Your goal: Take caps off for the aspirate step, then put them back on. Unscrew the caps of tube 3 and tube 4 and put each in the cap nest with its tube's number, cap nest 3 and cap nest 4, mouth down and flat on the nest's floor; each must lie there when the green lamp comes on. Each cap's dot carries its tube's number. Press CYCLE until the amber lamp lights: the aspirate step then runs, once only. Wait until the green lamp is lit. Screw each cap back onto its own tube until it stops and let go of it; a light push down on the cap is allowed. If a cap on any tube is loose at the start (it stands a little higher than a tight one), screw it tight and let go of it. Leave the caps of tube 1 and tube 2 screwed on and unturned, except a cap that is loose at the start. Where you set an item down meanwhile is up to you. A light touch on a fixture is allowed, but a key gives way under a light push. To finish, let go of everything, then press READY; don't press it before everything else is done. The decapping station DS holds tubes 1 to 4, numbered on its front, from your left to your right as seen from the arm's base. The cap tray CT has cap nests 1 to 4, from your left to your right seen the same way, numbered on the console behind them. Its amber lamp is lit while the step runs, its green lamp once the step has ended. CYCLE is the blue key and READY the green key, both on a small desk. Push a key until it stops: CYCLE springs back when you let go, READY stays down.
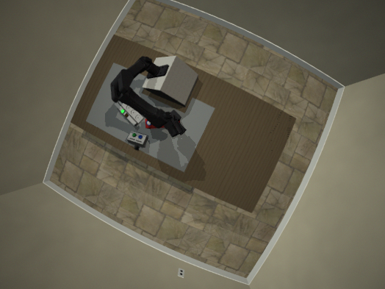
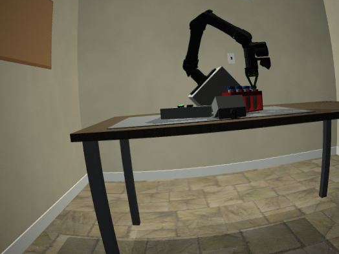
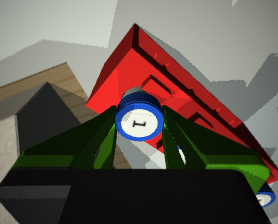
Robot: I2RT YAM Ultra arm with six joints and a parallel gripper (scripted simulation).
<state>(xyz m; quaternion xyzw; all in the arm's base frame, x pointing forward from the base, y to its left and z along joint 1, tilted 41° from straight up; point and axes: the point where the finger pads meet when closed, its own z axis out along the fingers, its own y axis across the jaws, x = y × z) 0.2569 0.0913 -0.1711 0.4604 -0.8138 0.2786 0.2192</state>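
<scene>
My hand is right at the cap 1. Also, from my hand: cap 3: 40 mm ahead, 100 mm to the right; then cap 4: 60 mm ahead, 150 mm to the right; then cap 2: 20 mm ahead, 50 mm to the right.
</scene>
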